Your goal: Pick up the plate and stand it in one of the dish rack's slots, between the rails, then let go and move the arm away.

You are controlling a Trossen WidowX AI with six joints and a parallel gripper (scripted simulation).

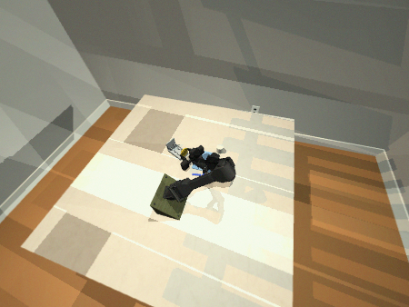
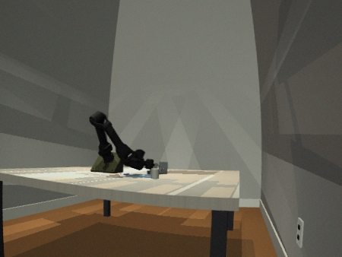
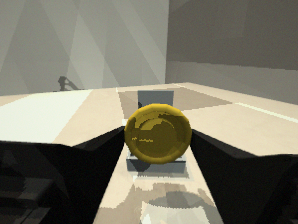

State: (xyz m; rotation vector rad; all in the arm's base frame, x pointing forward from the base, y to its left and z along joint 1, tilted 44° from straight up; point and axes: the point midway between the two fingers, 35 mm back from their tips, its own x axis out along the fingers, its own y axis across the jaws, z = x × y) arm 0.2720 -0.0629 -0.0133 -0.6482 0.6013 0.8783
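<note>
Right now my gripper tip is 3 cm short of the dish rack, 5 cm to the right of it and 4 cm above it. Also, from my gripper tip: white-grey cup (8 cm ahead, 23 cm to the right, 4 cm below); yellow plate (1 cm to the right); blue mat (1 cm behind, 14 cm to the right, 6 cm below).
</note>
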